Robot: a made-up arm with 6 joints.
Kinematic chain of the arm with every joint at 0, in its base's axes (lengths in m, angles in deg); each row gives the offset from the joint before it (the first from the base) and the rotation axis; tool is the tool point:
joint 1: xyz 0 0 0.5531 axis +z
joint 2: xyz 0.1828 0 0 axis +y
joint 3: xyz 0 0 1.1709 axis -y
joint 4: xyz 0 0 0.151 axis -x
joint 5: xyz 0.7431 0 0 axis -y
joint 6: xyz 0.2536 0 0 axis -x
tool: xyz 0 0 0
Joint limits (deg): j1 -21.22..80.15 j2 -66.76..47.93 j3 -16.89..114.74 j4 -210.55..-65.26 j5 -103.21..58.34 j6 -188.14..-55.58
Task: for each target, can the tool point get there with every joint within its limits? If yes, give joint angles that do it. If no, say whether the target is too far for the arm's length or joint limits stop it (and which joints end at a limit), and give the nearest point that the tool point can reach.
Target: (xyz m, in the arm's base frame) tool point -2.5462 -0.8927 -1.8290
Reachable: no: too far | nearest point -1.6287 -0.5710 0.6092 | short by 2.625 m
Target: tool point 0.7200 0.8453 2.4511
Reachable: yes | joints 43.14 26.43 71.09 -144.18 -57.02 -86.21
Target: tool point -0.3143 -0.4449 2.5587
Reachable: yes | joints 70.19 -14.44 90.60 -99.60 -35.42 -102.30
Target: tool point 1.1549 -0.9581 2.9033
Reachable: no: too far | nearest point 1.0522 -0.5572 2.4470 | short by 0.616 m
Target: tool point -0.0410 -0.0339 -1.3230
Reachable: no: joint limits stop it (at a limit: joint 1, joint 2, joint 3, joint 5) | nearest point 1.2719 -0.4986 0.5171 | short by 2.308 m
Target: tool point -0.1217 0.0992 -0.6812
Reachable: no: joint limits stop it (at a limit: joint 1, joint 2, joint 3, joint 5) | nearest point 0.2184 1.3491 0.5173 | short by 1.765 m
